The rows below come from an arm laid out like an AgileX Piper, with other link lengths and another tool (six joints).
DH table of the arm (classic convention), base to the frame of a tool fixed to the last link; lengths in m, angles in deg. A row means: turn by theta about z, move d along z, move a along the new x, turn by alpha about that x. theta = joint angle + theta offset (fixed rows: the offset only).
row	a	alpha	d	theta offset
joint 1	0.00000	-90.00	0.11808	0.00
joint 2	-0.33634	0.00	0.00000	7.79
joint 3	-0.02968	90.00	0.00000	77.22
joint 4	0.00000	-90.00	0.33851	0.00
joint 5	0.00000	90.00	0.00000	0.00
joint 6	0.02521	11.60	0.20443	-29.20
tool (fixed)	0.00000	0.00	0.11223	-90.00
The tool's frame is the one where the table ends.
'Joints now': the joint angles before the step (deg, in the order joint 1, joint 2, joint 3, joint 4, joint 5, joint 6). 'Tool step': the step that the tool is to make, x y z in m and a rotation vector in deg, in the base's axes. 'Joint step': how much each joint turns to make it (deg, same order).
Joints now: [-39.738, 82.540, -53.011, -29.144, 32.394, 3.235]
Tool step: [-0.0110, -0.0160, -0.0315, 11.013, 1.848, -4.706]
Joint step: [-6.030, 8.089, -9.556, 15.803, 8.204, -12.465]
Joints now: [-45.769, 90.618, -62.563, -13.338, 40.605, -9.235]
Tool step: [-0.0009, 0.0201, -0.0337, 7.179, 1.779, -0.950]
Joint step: [-0.431, 3.720, -1.700, 5.577, 4.115, -2.688]
